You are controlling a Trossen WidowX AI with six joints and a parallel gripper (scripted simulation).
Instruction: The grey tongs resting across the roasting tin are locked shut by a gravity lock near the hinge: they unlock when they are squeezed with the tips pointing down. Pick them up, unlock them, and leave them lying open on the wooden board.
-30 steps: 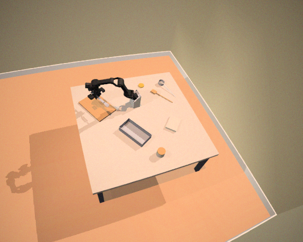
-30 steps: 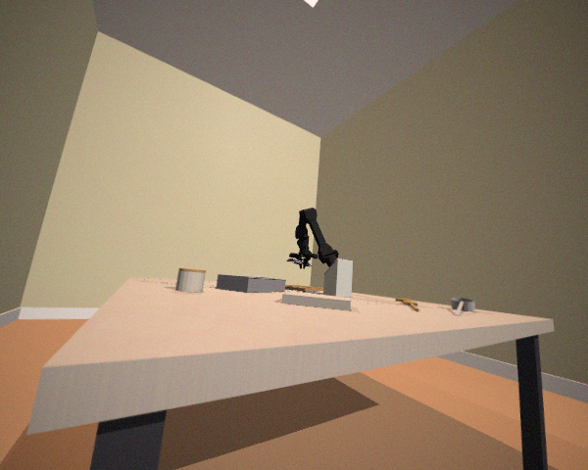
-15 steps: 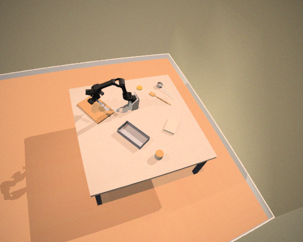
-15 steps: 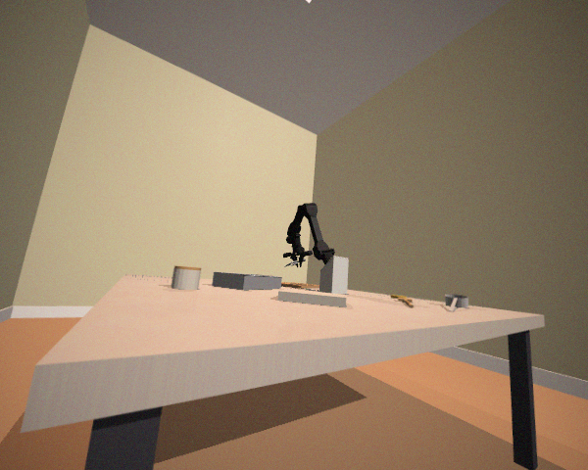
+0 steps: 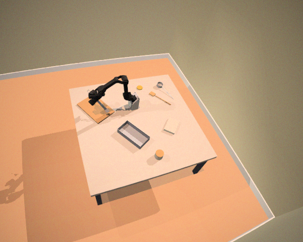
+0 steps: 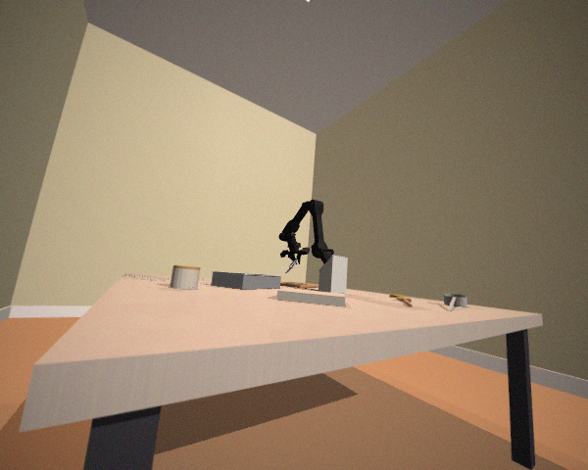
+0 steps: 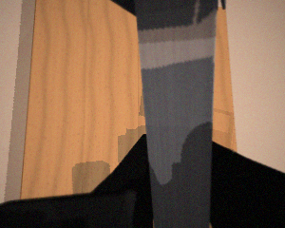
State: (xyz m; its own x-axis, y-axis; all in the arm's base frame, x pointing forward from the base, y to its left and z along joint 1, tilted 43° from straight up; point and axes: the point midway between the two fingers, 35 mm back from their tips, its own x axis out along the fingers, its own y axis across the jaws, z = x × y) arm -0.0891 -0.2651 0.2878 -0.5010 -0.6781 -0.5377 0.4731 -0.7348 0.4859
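My gripper tip is 13 cm above the wooden board. From my gripper tip the other things lie so: pale block (69 cm to the left, 50 cm ahead, 13 cm below); orange disc (60 cm to the left, 15 cm behind, 13 cm below); roasting tin (47 cm ahead, 25 cm to the left, 11 cm below).
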